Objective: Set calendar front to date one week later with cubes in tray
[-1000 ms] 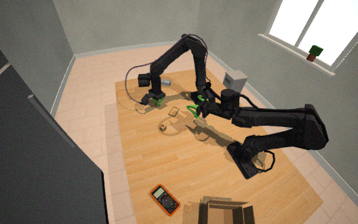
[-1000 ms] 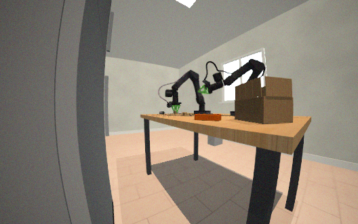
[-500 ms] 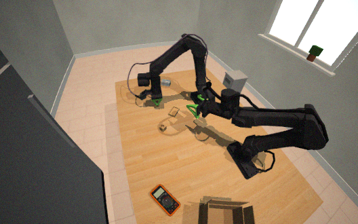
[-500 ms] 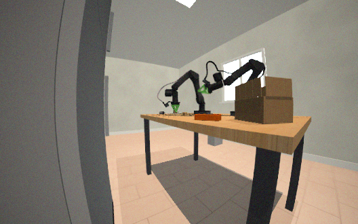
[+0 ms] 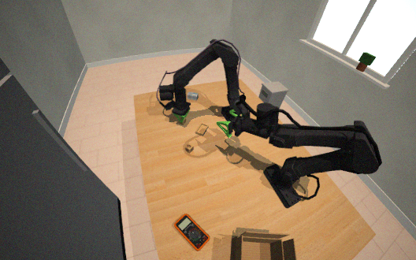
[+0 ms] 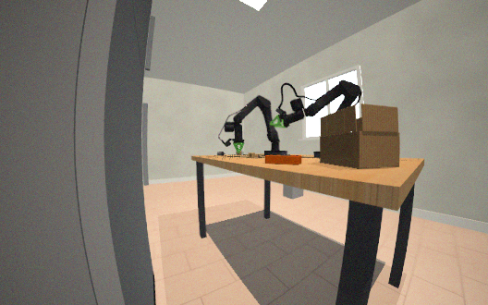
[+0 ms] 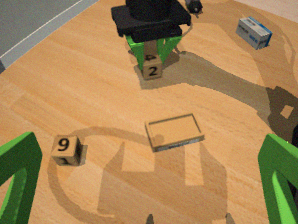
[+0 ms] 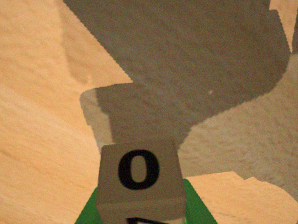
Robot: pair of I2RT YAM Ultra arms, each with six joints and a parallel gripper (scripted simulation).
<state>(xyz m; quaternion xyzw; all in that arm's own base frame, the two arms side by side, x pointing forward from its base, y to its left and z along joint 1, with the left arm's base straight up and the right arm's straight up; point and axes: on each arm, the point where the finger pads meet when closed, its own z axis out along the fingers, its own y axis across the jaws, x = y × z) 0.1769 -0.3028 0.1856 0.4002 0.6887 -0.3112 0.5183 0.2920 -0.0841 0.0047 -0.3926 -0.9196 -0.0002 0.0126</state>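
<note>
The calendar tray lies 9 cm to the left of my right hand, 9 cm behind it and 3 cm below it. Also, from my right hand: orange multimeter 56 cm to the left, 14 cm ahead, 2 cm below; small dark object 26 cm to the right, 2 cm below, 2 cm ahead.
</note>
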